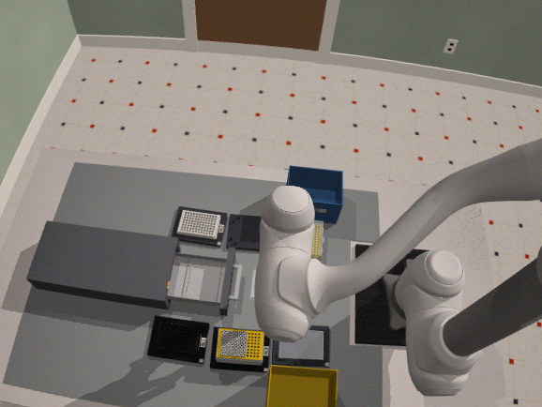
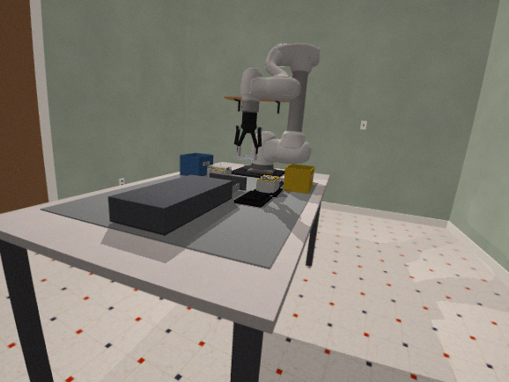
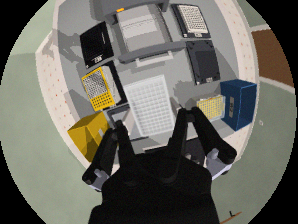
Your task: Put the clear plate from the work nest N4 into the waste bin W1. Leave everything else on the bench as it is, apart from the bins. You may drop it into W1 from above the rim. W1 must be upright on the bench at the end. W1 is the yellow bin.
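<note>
Now: the yellow bin W1 6 cm behind my hand, 28 cm to the left of it and 13 cm below it. The rest, counted from my hand: nest (5 cm ahead, 24 cm to the right, 16 cm below); then black plate (28 cm ahead, 11 cm to the left, 15 cm below); then clear well plate (2 cm below).
</note>
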